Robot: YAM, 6 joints.
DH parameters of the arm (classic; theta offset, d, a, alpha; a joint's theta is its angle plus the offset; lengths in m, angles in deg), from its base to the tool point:
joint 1: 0 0.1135 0.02 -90
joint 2: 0 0 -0.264 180
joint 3: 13.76 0 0.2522 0
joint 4: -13.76 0 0.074 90
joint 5: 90 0 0 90
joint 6: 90 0.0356 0 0
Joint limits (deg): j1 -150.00..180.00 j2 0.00..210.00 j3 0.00..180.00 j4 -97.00..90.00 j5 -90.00..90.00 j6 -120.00..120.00
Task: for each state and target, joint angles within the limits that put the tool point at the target. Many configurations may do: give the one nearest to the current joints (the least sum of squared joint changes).
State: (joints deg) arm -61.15 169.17 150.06 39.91 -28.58 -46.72
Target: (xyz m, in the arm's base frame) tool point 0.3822 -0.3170 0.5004
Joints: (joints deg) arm -41.59 143.53 163.26 39.72 -27.81 -46.72
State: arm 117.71 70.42 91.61 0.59 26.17 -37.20
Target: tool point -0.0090 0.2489 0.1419
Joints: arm 95.98 84.06 36.78 -17.09 28.48 -37.20
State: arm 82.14 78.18 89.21 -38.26 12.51 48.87
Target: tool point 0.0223 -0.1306 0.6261
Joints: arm 95.38 41.30 121.69 -27.00 16.24 48.87
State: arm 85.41 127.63 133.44 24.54 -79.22 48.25
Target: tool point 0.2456 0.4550 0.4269
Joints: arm 57.86 134.31 139.72 24.22 -73.16 48.25
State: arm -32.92 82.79 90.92 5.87 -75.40 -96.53
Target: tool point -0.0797 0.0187 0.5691
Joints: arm 11.93 33.87 90.49 3.70 -77.62 -96.53
